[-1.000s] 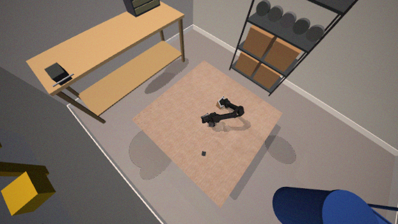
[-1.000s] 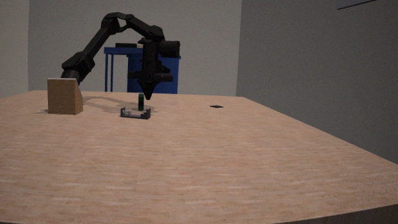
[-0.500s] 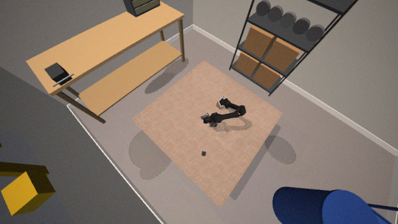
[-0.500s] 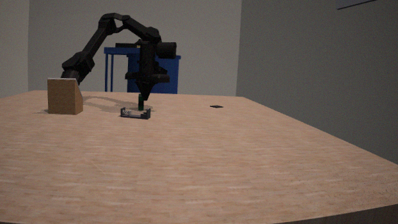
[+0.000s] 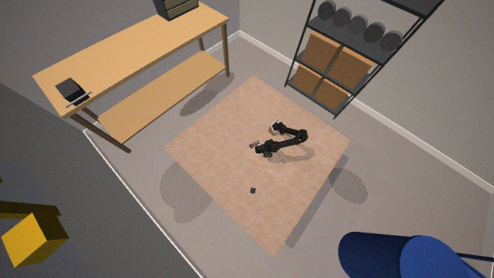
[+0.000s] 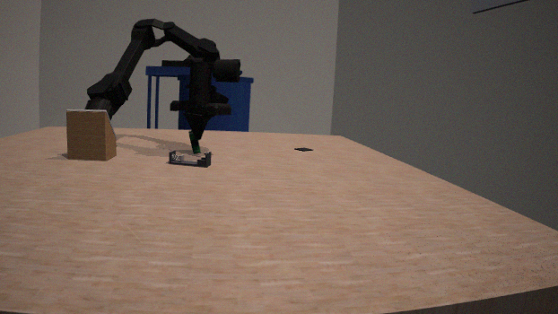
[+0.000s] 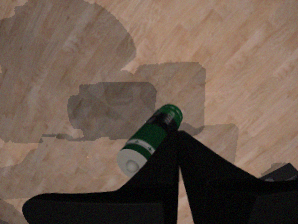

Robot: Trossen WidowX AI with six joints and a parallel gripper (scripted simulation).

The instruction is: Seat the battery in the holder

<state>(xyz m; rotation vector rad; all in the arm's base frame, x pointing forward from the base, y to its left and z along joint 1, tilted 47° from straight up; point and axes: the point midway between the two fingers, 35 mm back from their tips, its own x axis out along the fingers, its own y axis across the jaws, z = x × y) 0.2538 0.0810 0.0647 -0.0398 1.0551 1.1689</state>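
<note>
My gripper tip is now 1 cm to the right of the battery, 1 cm past it and 1 cm above it. Round my gripper tip: small dark square 31 cm ahead, 16 cm to the left, 4 cm below.
</note>
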